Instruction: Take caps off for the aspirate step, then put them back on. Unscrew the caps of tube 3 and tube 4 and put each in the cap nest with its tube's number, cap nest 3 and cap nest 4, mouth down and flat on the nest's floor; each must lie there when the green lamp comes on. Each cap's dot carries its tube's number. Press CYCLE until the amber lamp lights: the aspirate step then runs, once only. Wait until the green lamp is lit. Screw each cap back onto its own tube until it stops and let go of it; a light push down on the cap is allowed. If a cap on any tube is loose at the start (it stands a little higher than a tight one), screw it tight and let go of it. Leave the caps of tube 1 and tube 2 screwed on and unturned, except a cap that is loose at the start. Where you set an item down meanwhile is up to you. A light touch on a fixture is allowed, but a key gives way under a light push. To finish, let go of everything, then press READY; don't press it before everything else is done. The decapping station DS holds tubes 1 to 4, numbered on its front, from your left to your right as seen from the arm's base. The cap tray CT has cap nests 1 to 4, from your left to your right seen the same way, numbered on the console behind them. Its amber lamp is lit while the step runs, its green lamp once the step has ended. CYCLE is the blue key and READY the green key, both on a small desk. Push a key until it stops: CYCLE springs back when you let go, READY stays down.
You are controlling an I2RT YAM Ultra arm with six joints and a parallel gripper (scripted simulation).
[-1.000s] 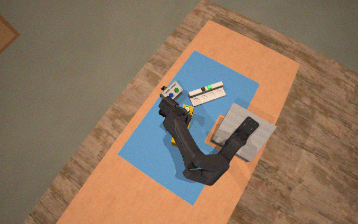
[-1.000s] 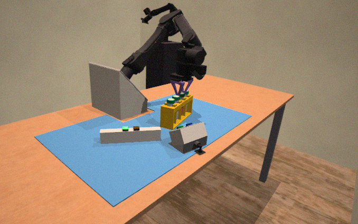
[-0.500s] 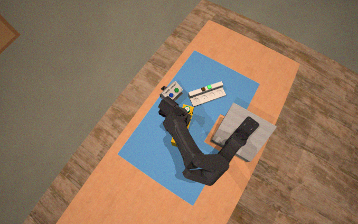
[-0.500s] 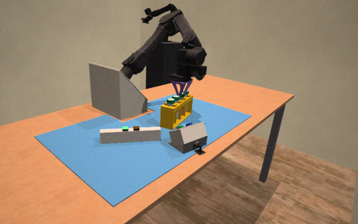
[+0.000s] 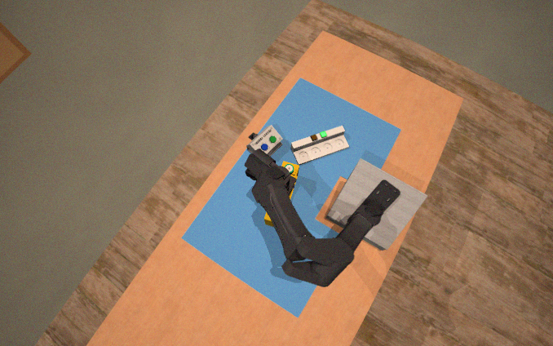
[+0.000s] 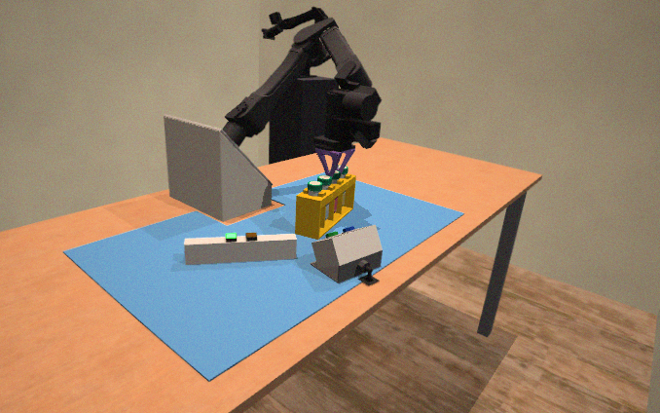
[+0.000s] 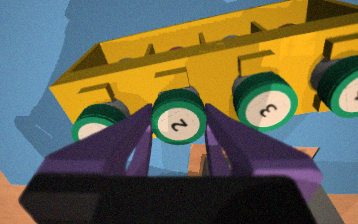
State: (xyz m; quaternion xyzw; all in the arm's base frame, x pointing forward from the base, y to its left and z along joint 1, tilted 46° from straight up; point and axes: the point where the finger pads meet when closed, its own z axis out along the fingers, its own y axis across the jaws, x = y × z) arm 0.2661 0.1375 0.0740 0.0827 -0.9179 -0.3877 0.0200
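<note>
Now: the cap 2 right at my hand. Round my hand: cap 3: 50 mm to the right, 20 mm ahead; cap 4: 100 mm to the right, 30 mm ahead; blue key: 170 mm ahead, 130 mm to the right, 50 mm below.
</note>
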